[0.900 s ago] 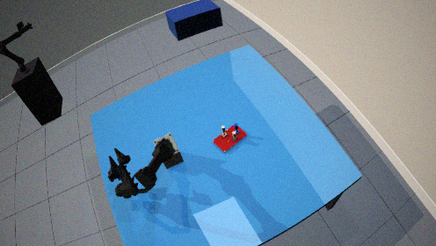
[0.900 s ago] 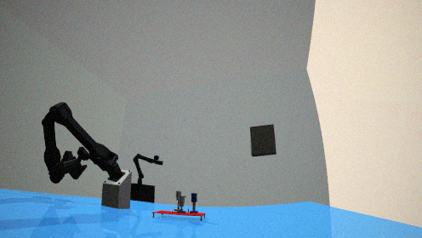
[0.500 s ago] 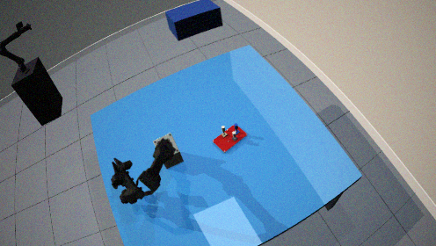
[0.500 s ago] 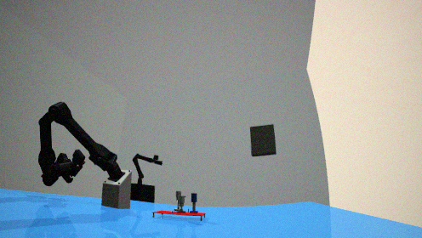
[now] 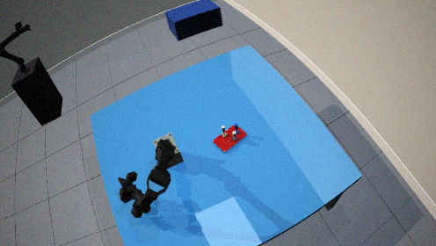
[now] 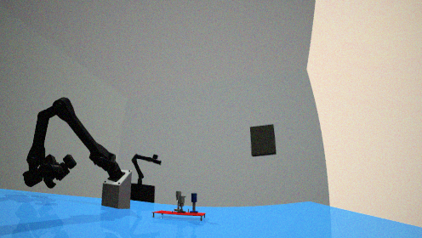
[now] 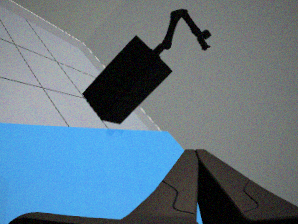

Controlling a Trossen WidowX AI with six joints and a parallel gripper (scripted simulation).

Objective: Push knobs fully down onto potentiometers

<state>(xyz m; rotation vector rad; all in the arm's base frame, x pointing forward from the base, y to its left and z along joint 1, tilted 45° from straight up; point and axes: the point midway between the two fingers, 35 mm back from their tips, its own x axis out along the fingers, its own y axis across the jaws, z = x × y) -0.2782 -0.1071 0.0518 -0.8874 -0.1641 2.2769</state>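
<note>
My gripper tip is 61 cm short of the knob, 10 cm to the right of it and 6 cm above it.
</note>
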